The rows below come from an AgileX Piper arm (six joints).
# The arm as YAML. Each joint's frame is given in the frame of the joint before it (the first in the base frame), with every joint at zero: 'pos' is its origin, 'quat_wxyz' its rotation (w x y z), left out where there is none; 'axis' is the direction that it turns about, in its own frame. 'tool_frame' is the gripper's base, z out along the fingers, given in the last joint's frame.
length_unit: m
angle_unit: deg
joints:
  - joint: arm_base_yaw
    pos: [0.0, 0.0, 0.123]
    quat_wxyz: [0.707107, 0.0, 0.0, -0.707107]
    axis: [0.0, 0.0, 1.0]
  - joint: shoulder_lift
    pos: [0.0, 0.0, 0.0]
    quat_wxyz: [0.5, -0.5, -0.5, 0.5]
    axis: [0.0, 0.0, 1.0]
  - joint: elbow
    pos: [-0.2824, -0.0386, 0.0]
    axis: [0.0, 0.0, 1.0]
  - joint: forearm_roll
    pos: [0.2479, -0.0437, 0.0]
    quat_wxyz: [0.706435, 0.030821, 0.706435, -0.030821]
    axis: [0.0, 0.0, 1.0]
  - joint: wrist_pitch
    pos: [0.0, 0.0, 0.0]
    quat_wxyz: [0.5, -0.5, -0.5, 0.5]
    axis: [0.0, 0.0, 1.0]
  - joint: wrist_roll
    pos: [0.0, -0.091, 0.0]
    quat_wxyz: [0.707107, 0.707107, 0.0, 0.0]
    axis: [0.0, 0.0, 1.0]
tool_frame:
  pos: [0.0, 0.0, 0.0]
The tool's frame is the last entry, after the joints.
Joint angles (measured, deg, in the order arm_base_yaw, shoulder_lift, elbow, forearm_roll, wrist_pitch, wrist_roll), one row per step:
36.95, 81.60, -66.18, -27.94, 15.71, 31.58
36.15, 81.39, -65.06, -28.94, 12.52, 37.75
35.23, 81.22, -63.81, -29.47, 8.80, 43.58
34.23, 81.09, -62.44, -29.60, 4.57, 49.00
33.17, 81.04, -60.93, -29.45, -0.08, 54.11
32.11, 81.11, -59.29, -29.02, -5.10, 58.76
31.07, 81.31, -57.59, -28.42, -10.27, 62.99
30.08, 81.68, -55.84, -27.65, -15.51, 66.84
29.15, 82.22, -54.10, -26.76, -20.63, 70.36
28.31, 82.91, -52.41, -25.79, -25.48, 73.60
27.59, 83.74, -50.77, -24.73, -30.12, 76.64
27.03, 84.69, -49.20, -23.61, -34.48, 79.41
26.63, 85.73, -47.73, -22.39, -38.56, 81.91
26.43, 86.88, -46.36, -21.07, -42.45, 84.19
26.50, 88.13, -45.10, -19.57, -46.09, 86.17
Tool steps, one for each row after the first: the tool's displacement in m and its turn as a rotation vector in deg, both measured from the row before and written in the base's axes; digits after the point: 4 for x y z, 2 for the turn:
0.0015, -0.0022, -0.0011, 5.52, 0.84, -1.55
0.0015, -0.0021, -0.0015, 5.85, 0.89, -1.14
0.0014, -0.0021, -0.0018, 6.06, 0.85, -0.69
0.0013, -0.0021, -0.0024, 6.16, 0.88, -0.32
0.0011, -0.0019, -0.0032, 6.10, 0.86, 0.08
0.0010, -0.0019, -0.0039, 5.90, 0.86, 0.34
0.0010, -0.0019, -0.0048, 5.67, 0.91, 0.51
0.0010, -0.0019, -0.0056, 5.37, 1.01, 0.56
0.0010, -0.0020, -0.0063, 5.02, 1.15, 0.53
0.0010, -0.0018, -0.0069, 4.78, 1.27, 0.51
0.0008, -0.0015, -0.0074, 4.44, 1.33, 0.49
0.0006, -0.0012, -0.0075, 4.14, 1.35, 0.42
0.0004, -0.0006, -0.0077, 3.92, 1.35, 0.41
0.0000, 0.0003, -0.0078, 3.65, 1.34, 0.37

